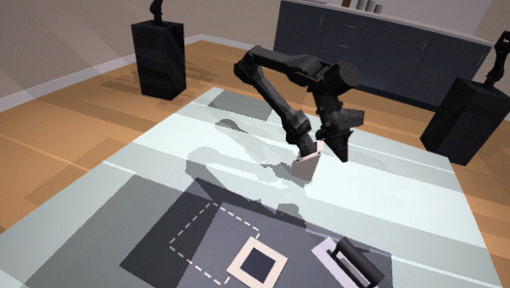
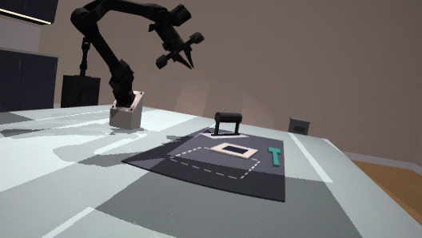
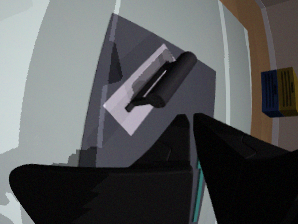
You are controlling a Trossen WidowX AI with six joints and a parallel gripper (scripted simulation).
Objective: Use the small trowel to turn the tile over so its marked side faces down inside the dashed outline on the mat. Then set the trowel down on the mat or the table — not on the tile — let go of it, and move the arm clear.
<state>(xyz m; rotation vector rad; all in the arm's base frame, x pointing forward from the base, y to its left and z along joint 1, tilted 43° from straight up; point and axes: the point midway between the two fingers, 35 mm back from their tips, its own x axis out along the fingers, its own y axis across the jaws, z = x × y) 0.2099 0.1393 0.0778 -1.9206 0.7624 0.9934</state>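
My gripper tip is 20 cm above the trowel, 16 cm short of it and 10 cm to the right of it. Also, from my gripper tip: dark mat 25 cm below, 18 cm ahead, 12 cm to the right; then teal t-shaped piece 32 cm ahead, 23 cm below, 12 cm to the right; then square peach tile 23 cm below, 19 cm ahead, 15 cm to the right.
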